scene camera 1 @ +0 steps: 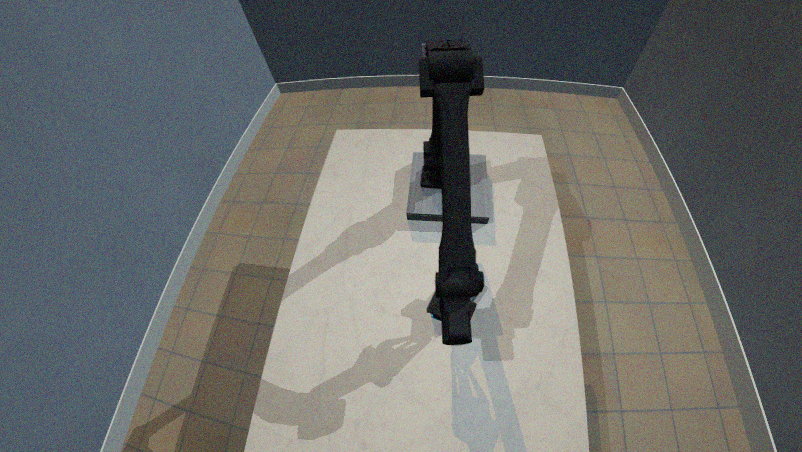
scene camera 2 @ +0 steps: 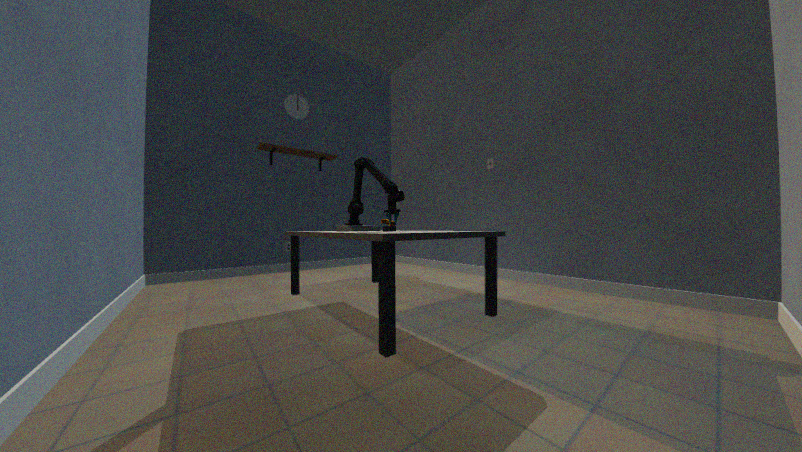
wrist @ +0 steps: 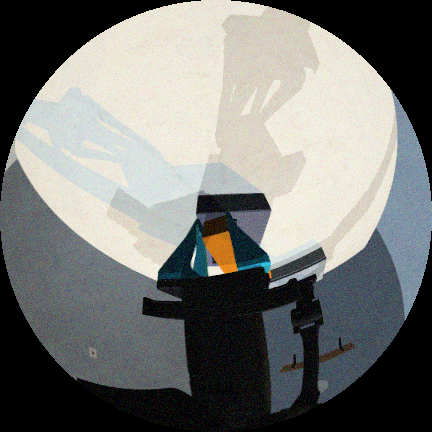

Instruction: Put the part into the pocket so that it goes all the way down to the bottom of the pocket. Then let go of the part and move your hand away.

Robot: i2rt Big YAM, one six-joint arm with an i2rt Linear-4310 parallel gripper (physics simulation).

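Places are measured from the arm's base along level axes (x back, y right, z up), in centimetres.
Pixels of known places: gripper, fingertip midpoint: [scene camera 2: 393,224] [wrist: 213,218]; arm's base, origin of the base link: [scene camera 1: 439,178] [scene camera 2: 353,225] [wrist: 300,282].
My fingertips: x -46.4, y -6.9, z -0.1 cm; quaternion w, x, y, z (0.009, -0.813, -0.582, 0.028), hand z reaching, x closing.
Observation:
For each thing: its middle in the pictures, then the offset to it from my fingertips. Level surfaces: height alone.
- orange part, body centre: [wrist: 242,253] [scene camera 2: 387,222] dy +0.3, dx +6.1, dz +1.7 cm
- pocket block, body centre: [wrist: 230,236] [scene camera 2: 389,228] dy -1.5, dx +7.3, dz -2.7 cm
- pale table, its level: dz -4.5 cm
My gripper [wrist: 213,218] [scene camera 2: 390,216] is shut on the orange part [wrist: 221,248] [scene camera 2: 385,221], between its teal fingers. The pocket block [wrist: 259,222] [scene camera 2: 388,228], grey-purple on top with dark sides, sits on the table right beneath and behind the fingers in the wrist view. The part overlaps the block's top in that view. The fingers and part hide most of the pocket, so I cannot tell whether the part's lower end is inside it or how deep. In scene camera 1 the arm covers the fingers and the part.
The pale table [scene camera 1: 348,224] [scene camera 2: 443,232] carries the arm's base plate [scene camera 1: 424,204] [wrist: 299,265], which stands behind the block, toward the back wall. Shadows of the arm cross the table top. A wall shelf [scene camera 2: 297,151] hangs beyond the table.

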